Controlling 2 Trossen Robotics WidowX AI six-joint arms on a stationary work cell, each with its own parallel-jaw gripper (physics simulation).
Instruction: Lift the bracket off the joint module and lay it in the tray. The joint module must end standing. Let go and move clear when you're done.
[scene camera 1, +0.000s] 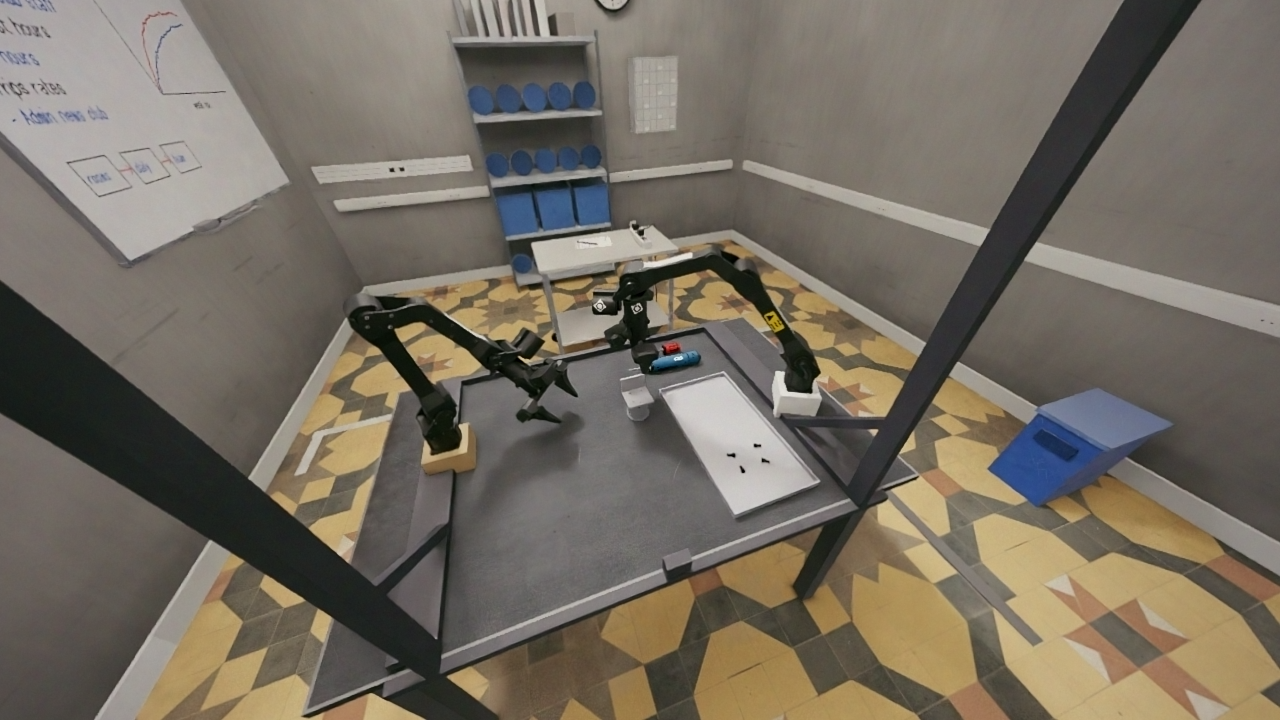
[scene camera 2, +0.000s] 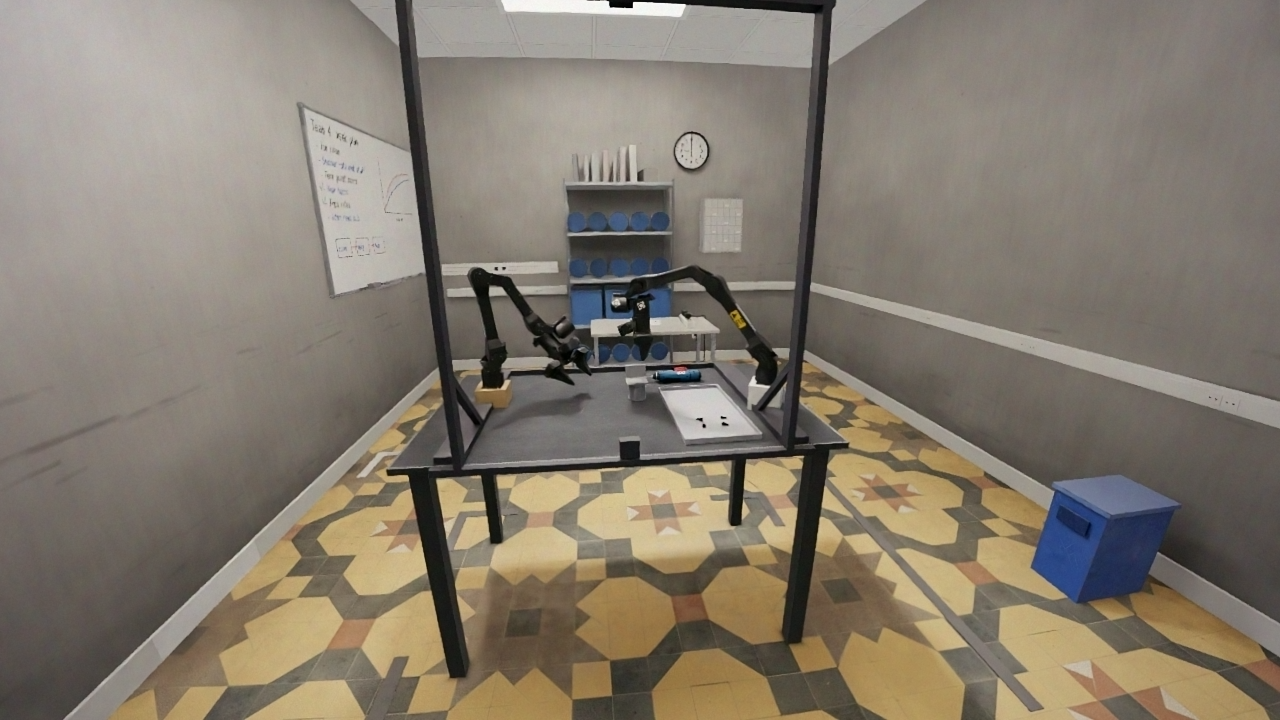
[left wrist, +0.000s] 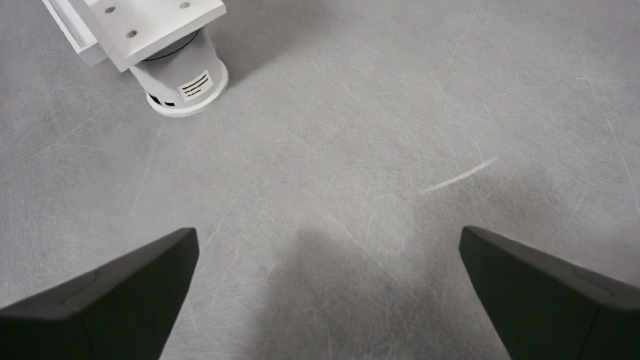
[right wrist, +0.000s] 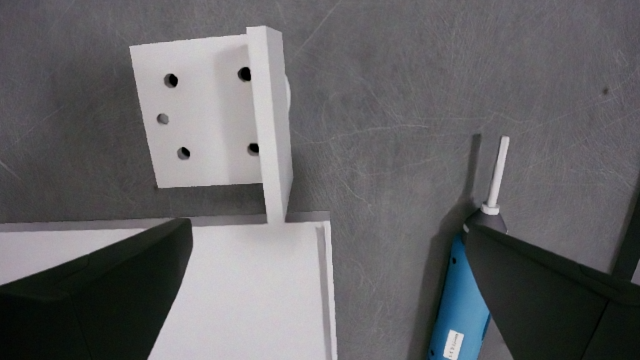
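The white L-shaped bracket (scene camera 1: 636, 397) (left wrist: 155, 20) (right wrist: 200, 115) sits on the joint module (scene camera 1: 637, 413) (scene camera 2: 637, 393) (left wrist: 175, 80), its holed plate flat on top and its flange upright. The grey joint module stands on the table. The white tray (scene camera 1: 689, 402) (scene camera 2: 691, 400) (right wrist: 250, 280) lies to the right of them in the scene views. My left gripper (scene camera 1: 567, 407) (scene camera 2: 580, 377) (left wrist: 331, 239) is open and empty, low over the table left of the module. My right gripper (scene camera 1: 644, 362) (scene camera 2: 642, 347) (right wrist: 332, 236) is open and empty, above and behind the bracket.
A blue driver (scene camera 1: 677, 360) (scene camera 2: 678, 377) (right wrist: 462, 300) lies behind the tray, under one right finger in the right wrist view. A red object (scene camera 1: 671, 347) is beside it. Several black screws (scene camera 1: 731, 454) (scene camera 2: 700, 421) lie in the tray's near part. Dark frame posts (scene camera 2: 810, 223) rise at the table's sides.
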